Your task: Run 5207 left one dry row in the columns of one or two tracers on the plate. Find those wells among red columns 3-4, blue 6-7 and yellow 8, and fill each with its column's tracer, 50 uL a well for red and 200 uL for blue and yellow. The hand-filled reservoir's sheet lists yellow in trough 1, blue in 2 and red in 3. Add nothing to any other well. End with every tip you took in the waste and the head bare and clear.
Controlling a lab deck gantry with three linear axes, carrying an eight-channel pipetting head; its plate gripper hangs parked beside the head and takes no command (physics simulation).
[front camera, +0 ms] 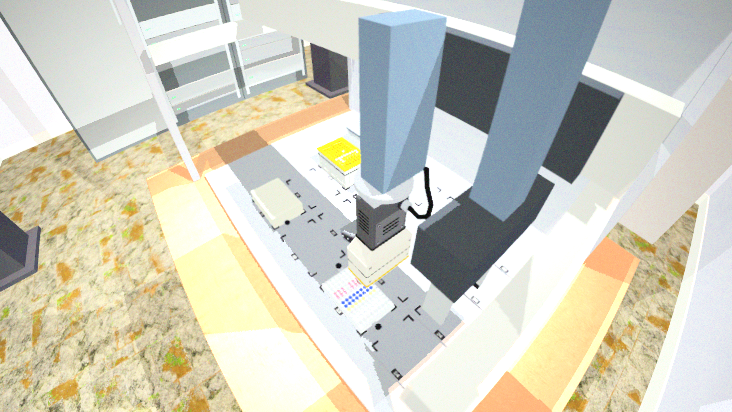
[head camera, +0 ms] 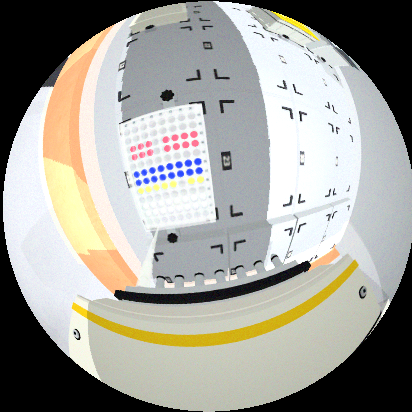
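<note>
The plate lies below the pipetting head. In the head view its red columns both show a pale well fourth from the left. The yellow column shows a pale well sixth from the left. Both blue columns look unbroken. One pale tip is on the leftmost channel; its lower end appears near the plate's edge. Whether it holds liquid cannot be told. The cream reservoir stands farther back. The parked plate gripper looks open and empty, its far paddle largely hidden.
The yellow tip rack stands at the back, partly behind the blue column in the front view. A dark carriage block hangs to the right of the head. Black pegs stand beside the plate.
</note>
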